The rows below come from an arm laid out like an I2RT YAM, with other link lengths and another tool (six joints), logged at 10 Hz.
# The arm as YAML. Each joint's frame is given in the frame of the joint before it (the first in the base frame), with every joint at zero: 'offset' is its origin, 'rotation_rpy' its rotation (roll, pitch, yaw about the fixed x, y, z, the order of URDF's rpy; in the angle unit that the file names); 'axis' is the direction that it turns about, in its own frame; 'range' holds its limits. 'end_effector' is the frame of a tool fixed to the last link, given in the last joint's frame.
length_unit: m
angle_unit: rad
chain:
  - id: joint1
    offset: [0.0, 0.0, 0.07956]
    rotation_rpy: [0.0, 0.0, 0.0]
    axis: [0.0, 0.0, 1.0]
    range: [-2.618, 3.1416]
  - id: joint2
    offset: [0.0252, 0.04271, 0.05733]
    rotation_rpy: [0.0, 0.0, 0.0]
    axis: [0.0, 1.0, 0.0]
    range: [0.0, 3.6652]
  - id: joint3
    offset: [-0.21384, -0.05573, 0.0]
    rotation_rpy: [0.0, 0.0, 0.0]
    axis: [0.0, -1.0, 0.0]
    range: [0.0, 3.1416]
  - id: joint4
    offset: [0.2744, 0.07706, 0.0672]
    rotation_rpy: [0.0, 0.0, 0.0]
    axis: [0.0, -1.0, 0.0]
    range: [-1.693, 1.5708]
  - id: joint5
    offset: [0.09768, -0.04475, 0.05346]
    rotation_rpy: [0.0, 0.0, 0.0]
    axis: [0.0, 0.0, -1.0]
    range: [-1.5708, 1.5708]
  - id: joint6
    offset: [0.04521, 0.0, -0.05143]
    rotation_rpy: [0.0, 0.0, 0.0]
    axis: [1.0, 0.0, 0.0]
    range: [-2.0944, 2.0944]
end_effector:
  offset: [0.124, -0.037, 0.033]
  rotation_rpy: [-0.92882, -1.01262, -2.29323]
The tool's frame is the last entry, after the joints.
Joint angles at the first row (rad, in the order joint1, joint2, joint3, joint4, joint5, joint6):
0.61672 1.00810 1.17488 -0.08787 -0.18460 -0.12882
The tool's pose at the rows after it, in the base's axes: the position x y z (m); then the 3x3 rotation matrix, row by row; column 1 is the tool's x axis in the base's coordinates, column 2 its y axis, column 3 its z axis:
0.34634 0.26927 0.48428; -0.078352 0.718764 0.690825; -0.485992 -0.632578 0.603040; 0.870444 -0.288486 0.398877
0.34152 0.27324 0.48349; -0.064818 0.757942 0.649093; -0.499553 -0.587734 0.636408; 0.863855 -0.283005 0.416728
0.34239 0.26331 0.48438; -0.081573 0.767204 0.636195; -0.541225 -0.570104 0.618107; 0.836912 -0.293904 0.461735
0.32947 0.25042 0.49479; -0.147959 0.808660 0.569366; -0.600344 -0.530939 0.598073; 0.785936 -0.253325 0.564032
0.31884 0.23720 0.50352; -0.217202 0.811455 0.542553; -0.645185 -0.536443 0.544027; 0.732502 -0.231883 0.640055
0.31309 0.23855 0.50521; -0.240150 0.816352 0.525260; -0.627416 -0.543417 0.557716; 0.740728 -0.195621 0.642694
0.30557 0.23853 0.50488; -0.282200 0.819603 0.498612; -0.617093 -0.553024 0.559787; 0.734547 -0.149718 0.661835
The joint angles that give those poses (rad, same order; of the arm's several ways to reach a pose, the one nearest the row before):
0.60298 1.00553 1.15900 -0.08286 -0.22478 -0.12895
0.58988 0.99400 1.12894 -0.04305 -0.29414 -0.12330
0.56006 0.96468 1.06525 0.04707 -0.32503 -0.08927
0.52991 0.90318 0.95375 0.22521 -0.37795 -0.06909
0.52909 0.85704 0.87628 0.35410 -0.34696 -0.05622
0.53356 0.84294 0.87174 0.34497 -0.35326 -0.09345
0.54109 0.82308 0.83779 0.38172 -0.35032 -0.13403

